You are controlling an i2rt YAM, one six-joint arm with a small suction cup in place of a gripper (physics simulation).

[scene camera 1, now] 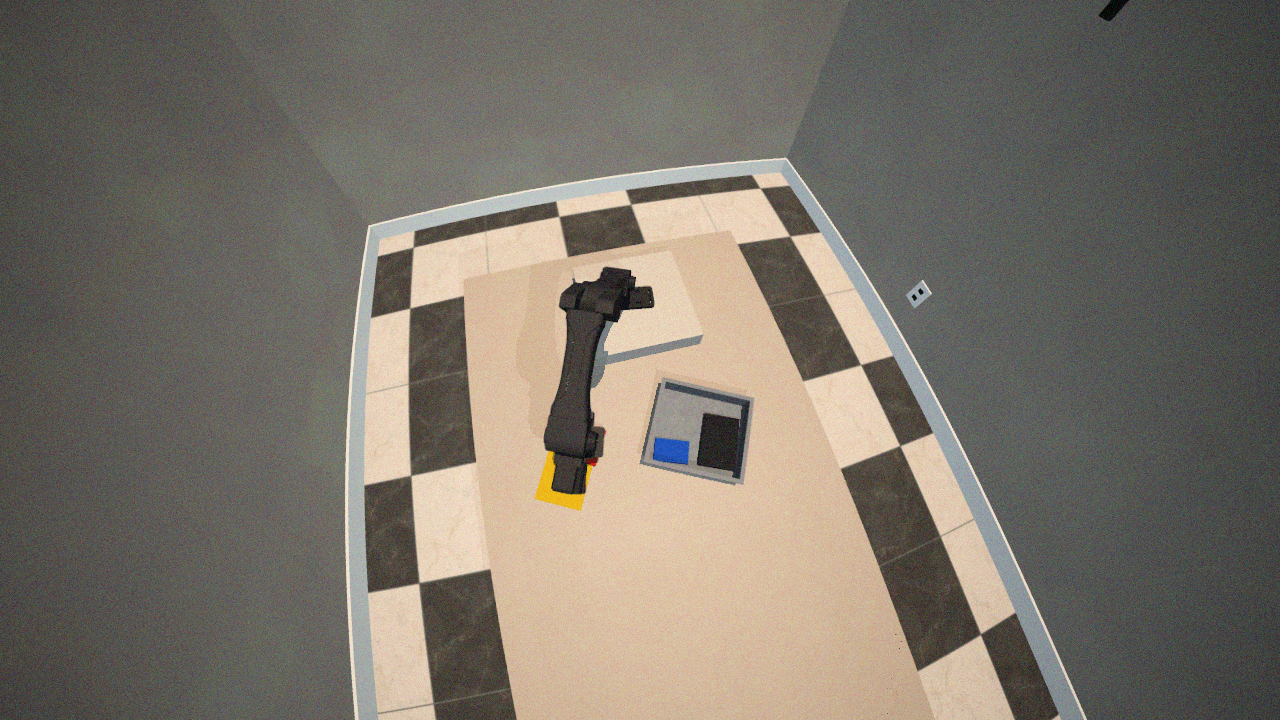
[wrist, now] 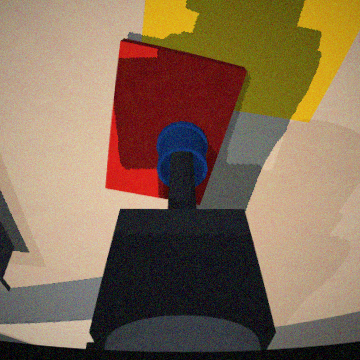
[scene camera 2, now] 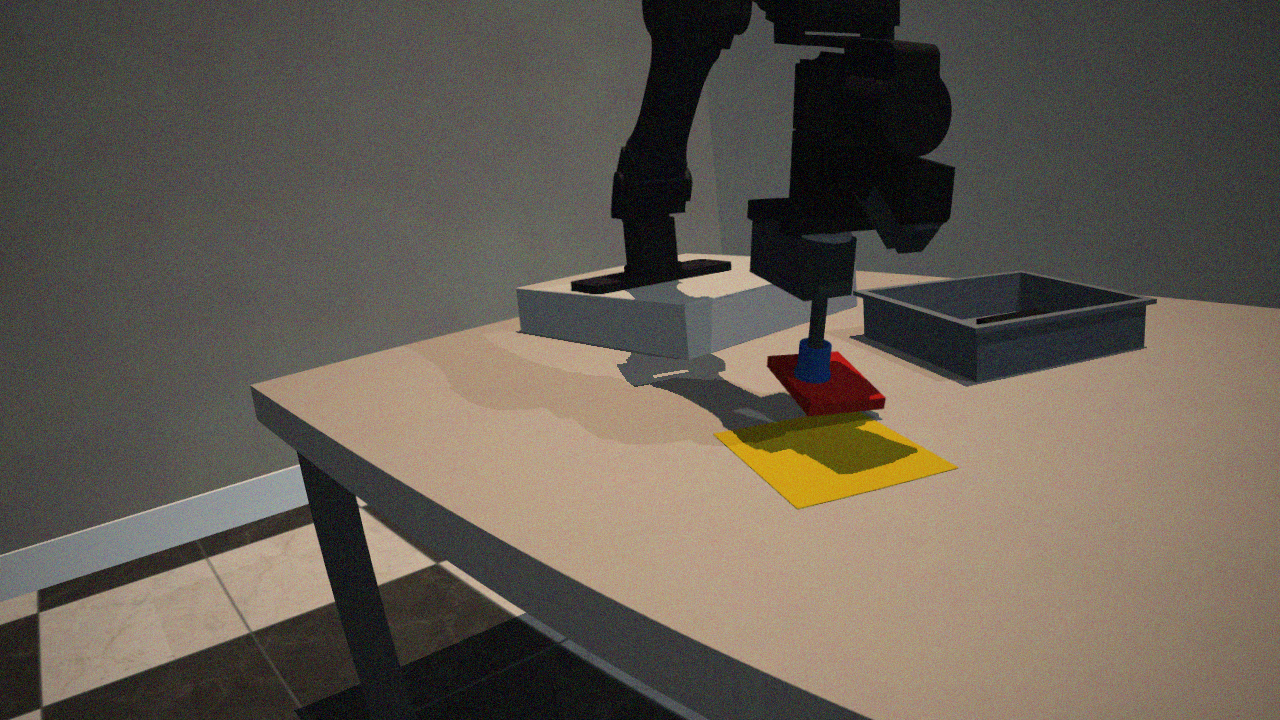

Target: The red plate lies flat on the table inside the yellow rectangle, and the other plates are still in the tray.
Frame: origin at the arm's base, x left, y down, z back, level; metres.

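Where they show: end effector, tool point: [wrist: 181, 136] [scene camera 2: 810, 387]; arm's base, origin of the base link: [scene camera 2: 653, 279].
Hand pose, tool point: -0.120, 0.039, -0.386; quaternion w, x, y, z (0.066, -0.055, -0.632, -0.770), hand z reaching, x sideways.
Things, the pixels of their top centre, and the offset from my tool point, as dx, dy, dz. "*": a spot on its surface instead.
- red plate, middle of its top: [wrist: 166, 149] [scene camera 2: 823, 362] [scene camera 1: 588, 443] +0.008, -0.020, -0.008
- yellow rectangle, surface spot: [scene camera 2: 805, 488] [scene camera 1: 543, 490] * -0.112, +0.018, -0.107
- blue plate, middle of its top: [scene camera 1: 671, 450] +0.212, +0.006, -0.043
- black plate, middle of its top: [scene camera 2: 1047, 324] [scene camera 1: 719, 441] +0.338, +0.005, -0.035
- grey tray, middle of its top: [scene camera 2: 1003, 294] [scene camera 1: 701, 428] +0.289, -0.031, -0.006
The red plate [scene camera 1: 591, 462] [scene camera 2: 850, 394] [wrist: 175, 90] hangs on my suction cup [scene camera 2: 812, 368] [wrist: 182, 145], so my gripper is shut on it. The plate is roughly level, a little above the table. The yellow rectangle [scene camera 1: 545, 488] [scene camera 2: 805, 488] [wrist: 337, 40] lies flat, with the plate near its back edge in the scene camera 2 view and shadow across part of it. In the scene camera 1 view the arm hides the cup and most of the plate. The blue plate [scene camera 1: 670, 450] and the black plate [scene camera 1: 718, 441] [scene camera 2: 1006, 317] lie in the grey tray [scene camera 1: 748, 438] [scene camera 2: 1065, 335].
The arm's base stands on a pale raised block [scene camera 1: 657, 308] [scene camera 2: 608, 322] behind the yellow rectangle. The tray's walls rise to the right of the arm. The table's edge [scene camera 2: 501, 546] runs along the left and front in the scene camera 2 view.
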